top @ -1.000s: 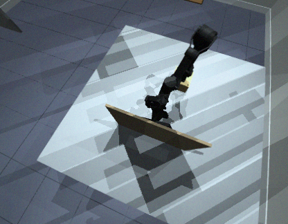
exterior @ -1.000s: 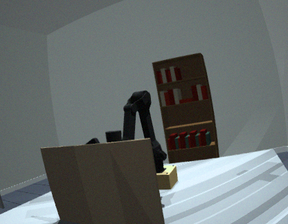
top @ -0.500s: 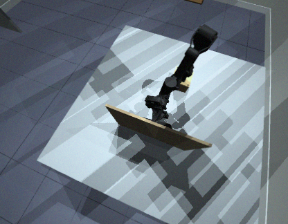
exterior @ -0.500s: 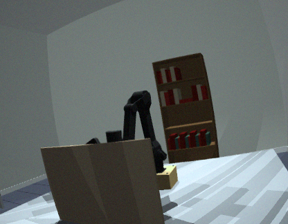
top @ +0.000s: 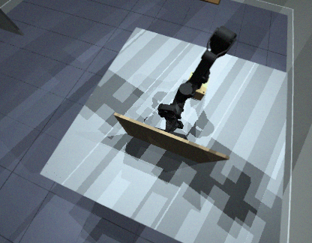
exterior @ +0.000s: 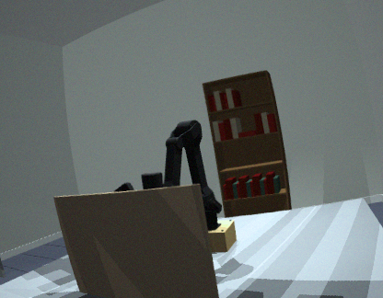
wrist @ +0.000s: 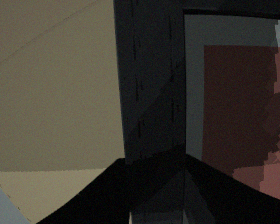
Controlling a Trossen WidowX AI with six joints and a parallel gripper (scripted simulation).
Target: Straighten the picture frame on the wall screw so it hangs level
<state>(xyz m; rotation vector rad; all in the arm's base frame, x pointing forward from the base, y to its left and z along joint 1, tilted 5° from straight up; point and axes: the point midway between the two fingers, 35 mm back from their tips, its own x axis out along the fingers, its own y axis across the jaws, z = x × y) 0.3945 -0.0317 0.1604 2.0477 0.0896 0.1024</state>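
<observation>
My gripper tip is 5 cm above the picture frame and 2 cm to the right of it. From my gripper tip the other things lie so: tan wall panel: 7 cm below, 2 cm ahead, 1 cm to the left.
</observation>
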